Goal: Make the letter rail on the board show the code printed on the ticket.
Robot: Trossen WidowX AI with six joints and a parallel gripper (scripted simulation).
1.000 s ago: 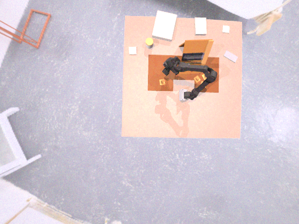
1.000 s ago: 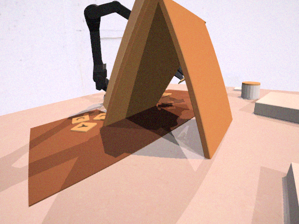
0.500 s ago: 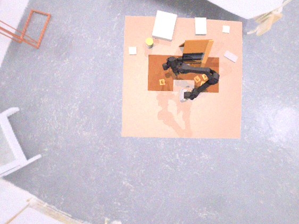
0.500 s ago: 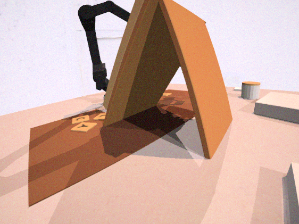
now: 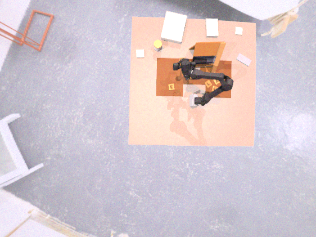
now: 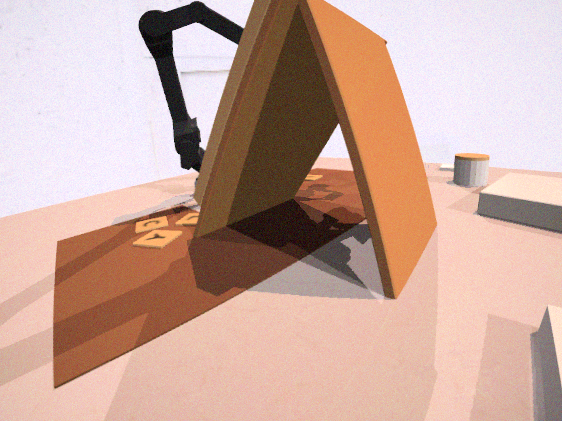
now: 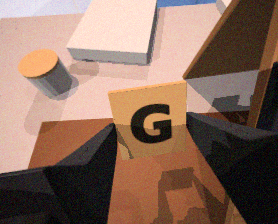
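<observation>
The white ticket lies 15 cm to the right of my gripper tip, 9 cm below it and 5 cm behind it. Round my gripper tip: large white box (40 cm ahead, 15 cm below, 6 cm to the left); then brown mat (17 cm below, 16 cm to the right, 14 cm behind); then capped canister (22 cm to the left, 20 cm ahead, 14 cm below).
</observation>
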